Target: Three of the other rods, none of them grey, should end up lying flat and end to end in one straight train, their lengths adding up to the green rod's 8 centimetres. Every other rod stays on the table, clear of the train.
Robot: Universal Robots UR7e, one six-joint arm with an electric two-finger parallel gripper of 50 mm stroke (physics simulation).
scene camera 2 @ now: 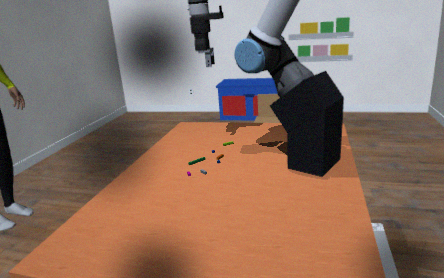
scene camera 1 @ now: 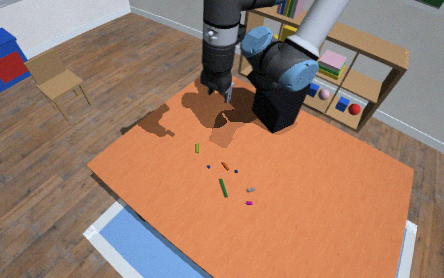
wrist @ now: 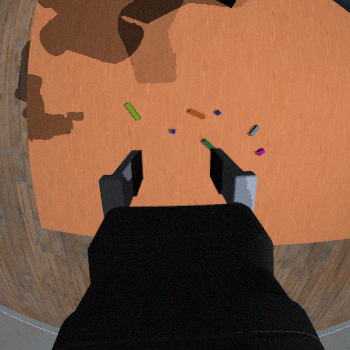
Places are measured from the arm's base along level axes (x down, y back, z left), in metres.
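Pixels of known places: gripper, fingertip midpoint: [scene camera 2: 210, 65] [scene camera 1: 218, 96] [wrist: 175, 162]; arm's base, origin of the base link: [scene camera 2: 297, 87].
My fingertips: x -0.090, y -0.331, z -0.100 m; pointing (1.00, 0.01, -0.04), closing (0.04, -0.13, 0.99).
Ahead of a thing's pixels: the offset from my fingertips to its top centre. Level surfaces: height alone.
The green rod @[dx +0.377, dy -0.084, dz +0.077 m] [scene camera 1: 223, 188] [scene camera 2: 197, 161] [wrist: 207, 144] lies on the table; in the wrist view a finger hides part of it. A lime rod @[dx +0.377, dy +0.042, dz -0.107 m] [scene camera 1: 197, 148] [scene camera 2: 228, 143] [wrist: 133, 111], an orange rod @[dx +0.377, dy +0.012, dz +0.043 m] [scene camera 1: 225, 166] [scene camera 2: 220, 157] [wrist: 196, 113], a grey rod @[dx +0.377, dy -0.045, dz +0.181 m] [scene camera 1: 251, 190] [scene camera 2: 203, 172] [wrist: 254, 130] and a short magenta rod @[dx +0.377, dy -0.101, dz +0.194 m] [scene camera 1: 249, 203] [scene camera 2: 189, 173] [wrist: 260, 152] lie apart. One small blue rod @[dx +0.377, dy -0.021, dz -0.020 m] [scene camera 1: 208, 166] [scene camera 2: 213, 151] [wrist: 172, 131] and another small blue rod @[dx +0.377, dy +0.009, dz +0.094 m] [scene camera 1: 236, 171] [scene camera 2: 218, 161] [wrist: 218, 112] lie either side of the orange one. My gripper [wrist: 175, 162] is open and empty, high above the table.
The orange table @[dx +0.387 m] [scene camera 1: 320, 200] [scene camera 2: 150, 225] [wrist: 290, 75] carries the rods. The black robot base [scene camera 1: 280, 107] [scene camera 2: 315, 125] stands at the table's side. A wooden shelf unit [scene camera 1: 382, 54] stands behind it. A chair [scene camera 1: 60, 84] and a blue cabinet [scene camera 2: 245, 84] stand beyond the table.
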